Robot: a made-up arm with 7 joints. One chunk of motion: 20 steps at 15 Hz.
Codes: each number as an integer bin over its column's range. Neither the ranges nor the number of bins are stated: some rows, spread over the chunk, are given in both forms.
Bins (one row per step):
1: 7 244 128 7 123 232 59
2: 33 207 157 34 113 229 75
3: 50 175 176 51 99 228 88
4: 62 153 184 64 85 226 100
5: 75 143 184 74 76 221 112
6: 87 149 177 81 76 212 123
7: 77 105 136 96 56 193 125
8: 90 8 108 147 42 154 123
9: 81 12 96 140 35 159 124
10: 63 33 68 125 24 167 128
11: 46 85 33 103 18 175 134
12: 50 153 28 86 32 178 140
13: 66 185 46 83 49 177 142
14: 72 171 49 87 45 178 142
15: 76 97 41 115 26 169 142
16: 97 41 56 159 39 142 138
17: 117 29 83 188 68 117 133
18: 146 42 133 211 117 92 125
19: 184 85 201 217 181 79 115
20: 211 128 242 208 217 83 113
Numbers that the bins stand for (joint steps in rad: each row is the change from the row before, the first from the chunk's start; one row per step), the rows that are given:
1: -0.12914 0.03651 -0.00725 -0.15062 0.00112 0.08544 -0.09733
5: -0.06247 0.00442 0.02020 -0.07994 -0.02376 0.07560 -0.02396
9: -0.05659 -0.03719 -0.02294 -0.01031 -0.04547 0.02016 -0.00735
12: -0.08698 0.00760 -0.05627 -0.06728 -0.04706 0.03715 0.01480
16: -0.04090 -0.02798 -0.04255 0.00973 -0.04335 0.00496 0.01204
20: 0.07086 -0.00034 0.04863 0.06142 0.05088 -0.04779 -0.02257
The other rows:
2: -0.10365 0.02475 0.00696 -0.12213 -0.00418 0.08275 -0.07518
3: -0.08698 0.01459 0.01627 -0.10420 -0.01159 0.08186 -0.05718
4: -0.07522 0.00760 0.02020 -0.09049 -0.01900 0.08007 -0.04057
6: -0.05071 0.00633 0.01676 -0.07255 -0.02376 0.06755 -0.00873
7: -0.06051 -0.00765 -0.00333 -0.05673 -0.03435 0.05056 -0.00596
8: -0.04776 -0.03846 -0.01706 -0.00293 -0.04176 0.01569 -0.00873
10: -0.07424 -0.03052 -0.03667 -0.02614 -0.05129 0.02732 -0.00181
11: -0.09090 -0.01400 -0.05382 -0.04935 -0.05447 0.03447 0.00650
13: -0.07129 0.01776 -0.04745 -0.07044 -0.03806 0.03626 0.01757
14: -0.06541 0.01332 -0.04598 -0.06622 -0.04018 0.03715 0.01757
15: -0.06149 -0.01019 -0.04990 -0.03669 -0.05024 0.02911 0.01757
17: -0.02129 -0.03179 -0.02931 0.04032 -0.02800 -0.01739 0.00511
18: 0.00714 -0.02766 -0.00480 0.06458 -0.00206 -0.03974 -0.00596
19: 0.04439 -0.01400 0.02853 0.07091 0.03182 -0.05136 -0.01980

